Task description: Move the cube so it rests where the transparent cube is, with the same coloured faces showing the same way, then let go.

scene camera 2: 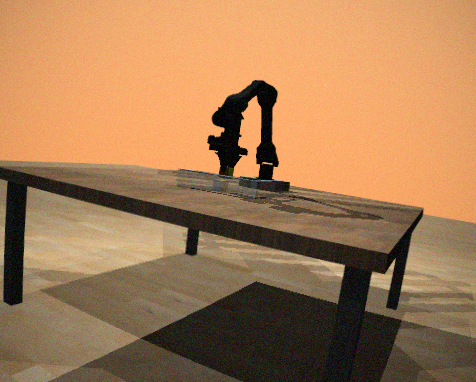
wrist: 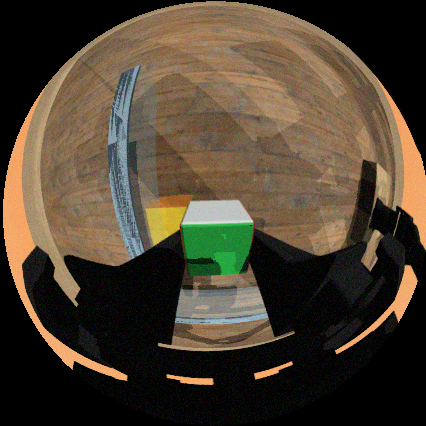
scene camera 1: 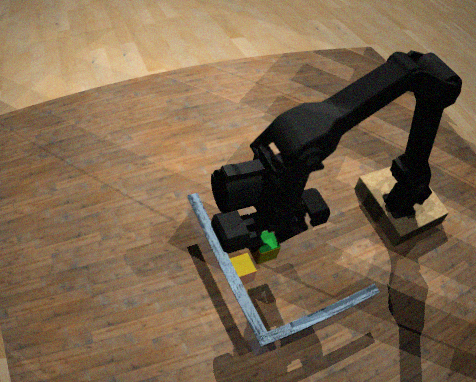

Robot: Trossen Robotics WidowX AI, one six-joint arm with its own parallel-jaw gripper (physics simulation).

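Places are measured from the arm's base along level axes (x right, y ahead, z up), in centimetres.
Where they show: gripper, fingertip midpoint: (scene camera 2: 225, 173) (wrist: 215, 233) (scene camera 1: 263, 247); arm's base, origin of the base link: (scene camera 2: 265, 179) (wrist: 376, 214) (scene camera 1: 399, 204).
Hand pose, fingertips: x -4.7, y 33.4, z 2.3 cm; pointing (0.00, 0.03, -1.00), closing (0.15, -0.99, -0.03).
Note:
Each offset is from my fingertips to the top centre of the thing. Level surfaces: height alone.
The solid cube @(dy +0.0, dx -0.1, dz +2.2 cm) (scene camera 1: 270, 242) (scene camera 2: 229, 171) (wrist: 217, 250) has a green top, a dark yellow side towards scene camera 1 and a white side in the wrist view. My gripper (scene camera 1: 267, 244) (scene camera 2: 227, 169) (wrist: 215, 233) is shut on it, one finger on each side, and holds it upright above the table. The transparent cube @(dy +4.0, dx -1.5, dz -2.5 cm) (scene camera 1: 243, 265) (scene camera 2: 220, 185) (wrist: 164, 222) has a yellow top and an orange-brown side in the wrist view. It is on the table, lower and left of the held cube in scene camera 1, and partly hidden by a finger in the wrist view.
A low see-through wall with a pale blue top edge (scene camera 1: 229, 272) (wrist: 119, 150) runs close beside the transparent cube. It meets a second wall (scene camera 1: 322, 312) at a corner. The arm's base block (scene camera 1: 375, 200) stands to the right on the wooden table @(dz -6.5 cm) (scene camera 1: 100, 200) (scene camera 2: 125, 192).

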